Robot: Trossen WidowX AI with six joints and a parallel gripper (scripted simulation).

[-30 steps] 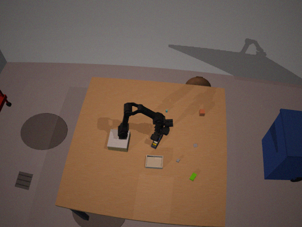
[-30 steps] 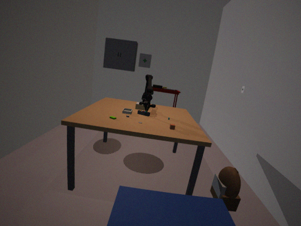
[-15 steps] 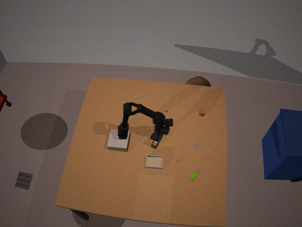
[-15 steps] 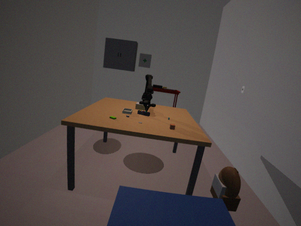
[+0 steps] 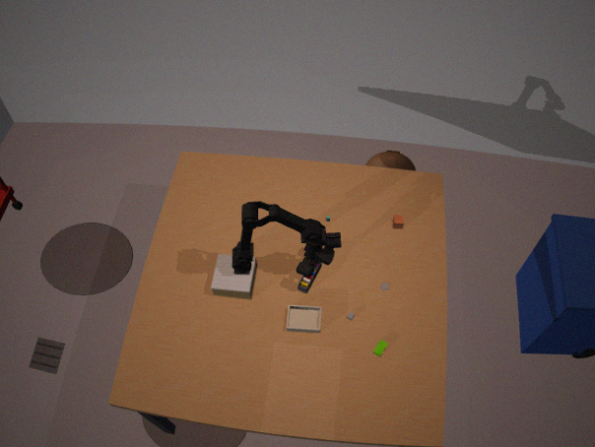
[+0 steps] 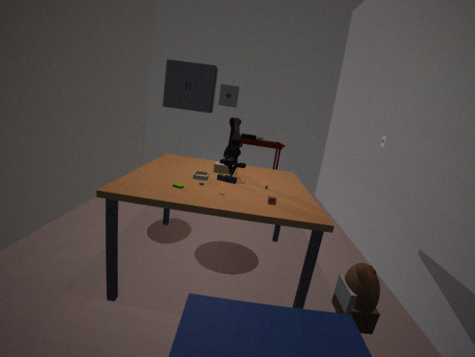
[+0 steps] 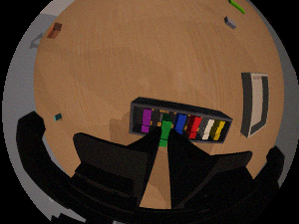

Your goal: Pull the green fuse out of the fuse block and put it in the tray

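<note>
Right now the tray is 22 cm to the right of my gripper tip, 5 cm below it and 2 cm behind it. Also, from my gripper tip: orange cube 37 cm ahead, 25 cm to the left, 4 cm below; then green fuse 1 cm below.
</note>
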